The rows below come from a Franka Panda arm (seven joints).
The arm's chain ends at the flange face. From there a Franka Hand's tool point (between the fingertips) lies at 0.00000 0.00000 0.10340 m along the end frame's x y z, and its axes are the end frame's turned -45 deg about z.
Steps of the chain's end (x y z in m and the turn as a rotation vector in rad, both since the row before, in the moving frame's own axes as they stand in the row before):
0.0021, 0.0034, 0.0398, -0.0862, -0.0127, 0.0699
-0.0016, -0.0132, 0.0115, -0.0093, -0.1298, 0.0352
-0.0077, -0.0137, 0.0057, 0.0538, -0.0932, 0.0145
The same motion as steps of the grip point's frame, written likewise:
-0.0083, 0.0090, 0.0394, -0.0520, -0.0699, 0.0699
-0.0018, -0.0194, 0.0106, 0.0852, -0.0984, 0.0352
0.0014, -0.0259, 0.0051, 0.1039, -0.0279, 0.0145

